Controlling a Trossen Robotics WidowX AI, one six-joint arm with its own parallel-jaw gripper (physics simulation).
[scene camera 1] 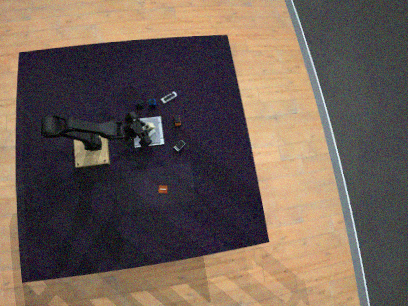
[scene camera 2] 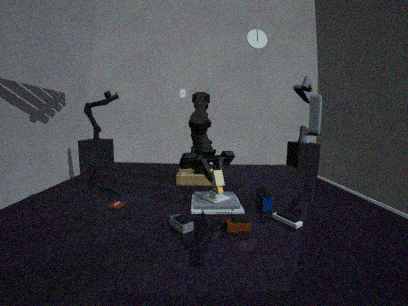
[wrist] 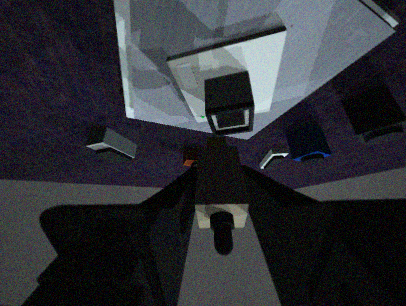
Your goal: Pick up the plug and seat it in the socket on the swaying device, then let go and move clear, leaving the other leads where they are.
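The beige plug [scene camera 1: 151, 127] [scene camera 2: 219, 178] [wrist: 221, 175] has a yellow tip, dark in shadow in the wrist view. My gripper [scene camera 1: 145, 131] [scene camera 2: 213, 171] is shut on the plug and holds it tip downward, slightly tilted, over the device. The grey-white device [scene camera 1: 156, 140] [scene camera 2: 199, 203] [wrist: 310, 65] carries a tilted pale plate [wrist: 270, 65]. On that plate stands the socket [wrist: 229, 95], a black box with a white-rimmed opening. In the wrist view the plug's tip shows right beside the opening's lower edge; whether they touch is unclear. I cannot make out the socket in the scene views.
Near the device lie a grey lead [scene camera 1: 179, 145] [scene camera 2: 181, 224], an orange one [scene camera 1: 177, 121] [scene camera 2: 239, 227], a white one [scene camera 1: 169, 97] [scene camera 2: 287, 220], a blue one [scene camera 1: 152, 103] [scene camera 2: 267, 203] and a black one [scene camera 1: 139, 105] [wrist: 372, 107]. A small orange block [scene camera 1: 163, 189] [scene camera 2: 117, 205] lies apart.
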